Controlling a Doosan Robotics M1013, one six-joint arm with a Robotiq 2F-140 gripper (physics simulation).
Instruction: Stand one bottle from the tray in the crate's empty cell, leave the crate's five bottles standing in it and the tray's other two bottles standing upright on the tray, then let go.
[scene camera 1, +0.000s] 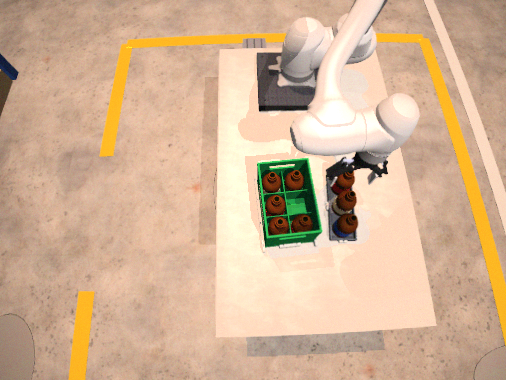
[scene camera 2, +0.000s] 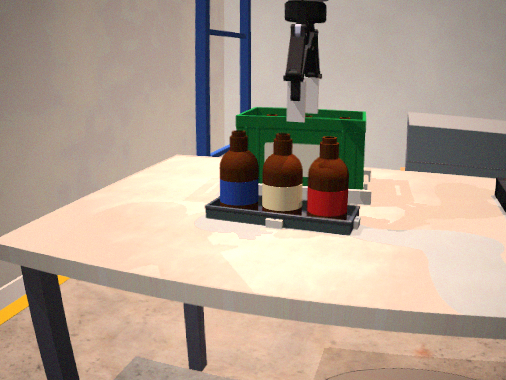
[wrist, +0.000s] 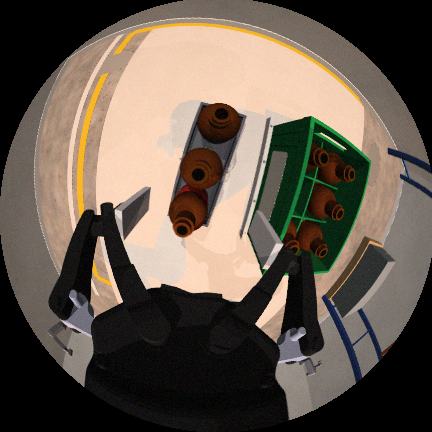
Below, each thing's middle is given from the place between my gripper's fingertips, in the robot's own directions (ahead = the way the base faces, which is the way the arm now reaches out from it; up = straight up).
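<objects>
There's the blue-label bottle (scene camera 2: 239, 183), and my hand is 11 cm above it, 12 cm short of it and 1 cm to the right of it.
</objects>
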